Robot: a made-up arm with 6 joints.
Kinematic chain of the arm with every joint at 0, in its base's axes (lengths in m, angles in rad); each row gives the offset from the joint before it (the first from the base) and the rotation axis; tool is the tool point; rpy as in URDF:
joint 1: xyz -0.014 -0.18 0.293 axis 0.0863 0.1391 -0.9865
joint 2: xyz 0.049 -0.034 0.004 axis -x
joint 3: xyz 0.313 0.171 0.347 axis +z
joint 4: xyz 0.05 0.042 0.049 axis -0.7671 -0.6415 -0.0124
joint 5: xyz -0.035 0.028 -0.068 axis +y
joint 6: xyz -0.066 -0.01 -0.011 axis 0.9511 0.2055 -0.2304
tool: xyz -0.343 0.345 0.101 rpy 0 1.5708 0
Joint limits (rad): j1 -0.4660..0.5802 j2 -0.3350..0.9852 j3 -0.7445..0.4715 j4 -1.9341..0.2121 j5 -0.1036..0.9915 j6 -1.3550..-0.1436
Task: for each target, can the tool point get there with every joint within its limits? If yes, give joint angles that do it. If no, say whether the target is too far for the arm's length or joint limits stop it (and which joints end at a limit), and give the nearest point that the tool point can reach.
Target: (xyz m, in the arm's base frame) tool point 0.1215 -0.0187 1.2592
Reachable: yes | joints -0.3696 -0.1214 -0.1973 -1.2229 0.5971 -0.5280
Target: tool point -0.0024 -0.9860 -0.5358
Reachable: no: joint limits stop it (at a limit: joint 1, joint 2, joint 3, joint 4, joint 5, joint 6) | nearest point 0.1368 -0.1361 -0.1162 | short by 0.958 m
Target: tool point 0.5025 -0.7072 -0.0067
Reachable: no: joint limits stop it (at a limit: joint 2, joint 3, joint 4, joint 5, joint 6) | nearest point 0.0705 -0.2566 0.2045 | short by 0.659 m
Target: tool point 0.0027 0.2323 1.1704
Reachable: yes | joints -0.2301 -0.0935 -0.3722 -1.1690 0.0227 -0.5323
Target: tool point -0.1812 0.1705 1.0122
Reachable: yes | joints -0.3556 -0.0434 0.3204 -0.1995 0.7500 -0.2358
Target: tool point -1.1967 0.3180 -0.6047
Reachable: no: too far | nearest point -0.3562 0.3268 0.0128 | short by 1.043 m
